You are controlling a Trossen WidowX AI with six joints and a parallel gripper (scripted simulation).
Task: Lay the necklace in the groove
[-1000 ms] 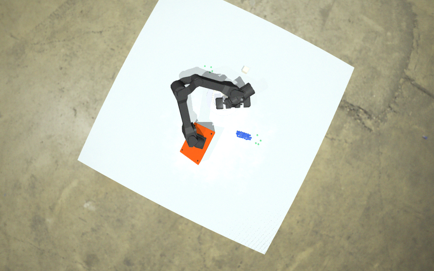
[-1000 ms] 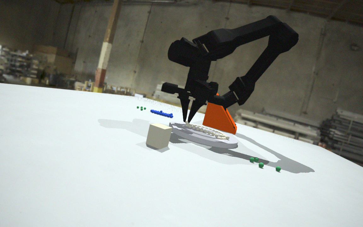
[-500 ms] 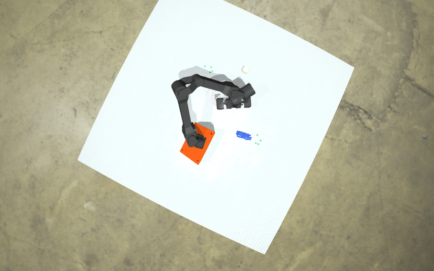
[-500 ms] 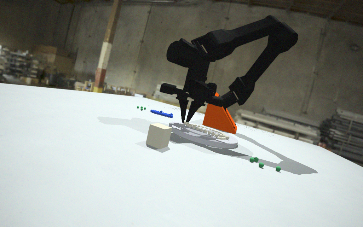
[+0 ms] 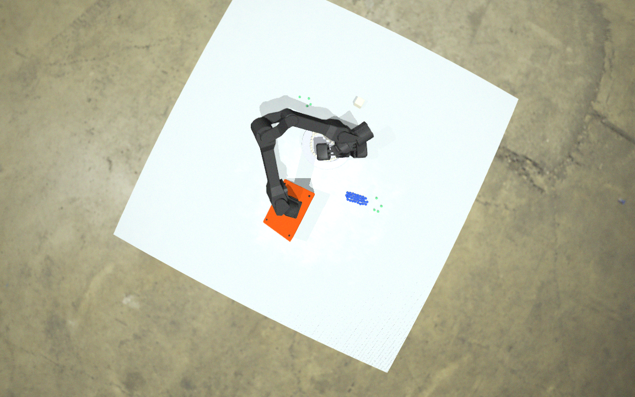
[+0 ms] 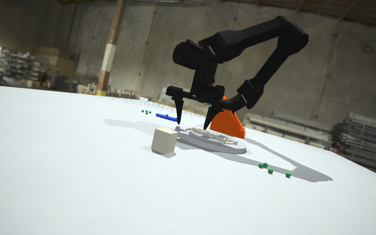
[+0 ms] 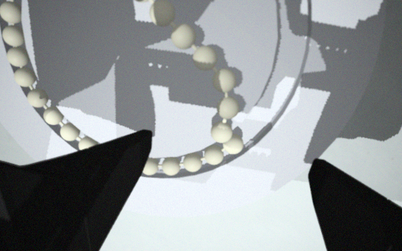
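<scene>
The round bead board lies 20 mm ahead of my gripper tip, 60 mm to the left of it and 10 mm below it. Round my gripper tip: cream cube 220 mm ahead, 10 mm to the right.
</scene>
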